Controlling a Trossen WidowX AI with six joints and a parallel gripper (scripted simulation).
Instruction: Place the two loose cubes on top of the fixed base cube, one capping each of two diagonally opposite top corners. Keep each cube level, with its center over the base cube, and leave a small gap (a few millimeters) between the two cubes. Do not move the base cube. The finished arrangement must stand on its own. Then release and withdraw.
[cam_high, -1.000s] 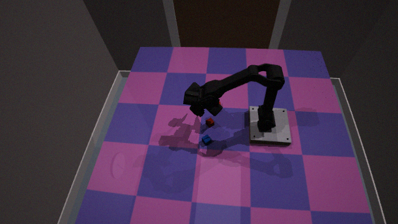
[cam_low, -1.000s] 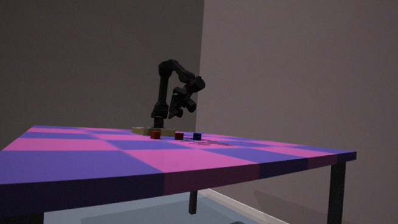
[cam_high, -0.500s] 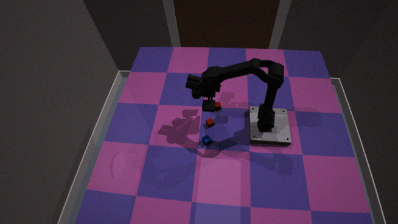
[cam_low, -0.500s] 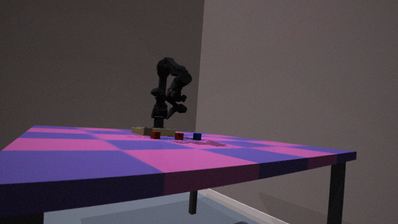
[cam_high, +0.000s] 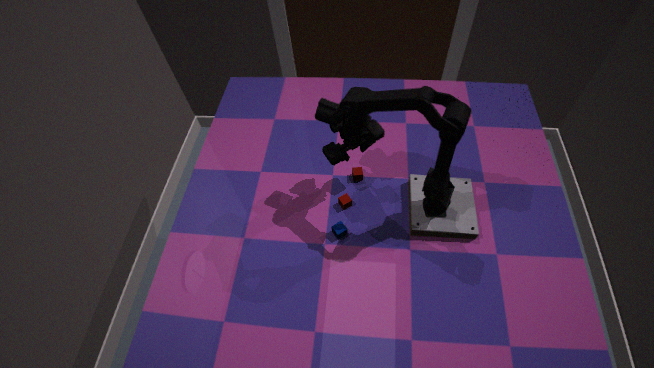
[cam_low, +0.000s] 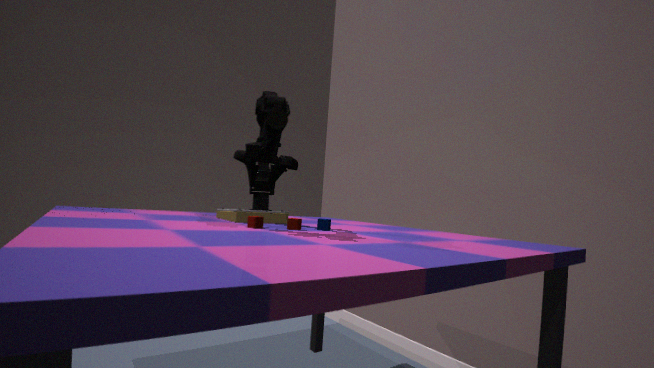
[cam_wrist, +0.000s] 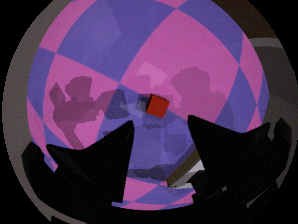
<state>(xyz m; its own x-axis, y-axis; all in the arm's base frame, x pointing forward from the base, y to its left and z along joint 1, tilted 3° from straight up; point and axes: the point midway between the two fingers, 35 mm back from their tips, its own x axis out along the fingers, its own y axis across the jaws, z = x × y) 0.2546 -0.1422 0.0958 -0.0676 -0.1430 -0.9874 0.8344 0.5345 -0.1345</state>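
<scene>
Right now my gripper tip is 50 mm short of the blue base cube, 210 mm to the right of it and 100 mm above it.
</scene>
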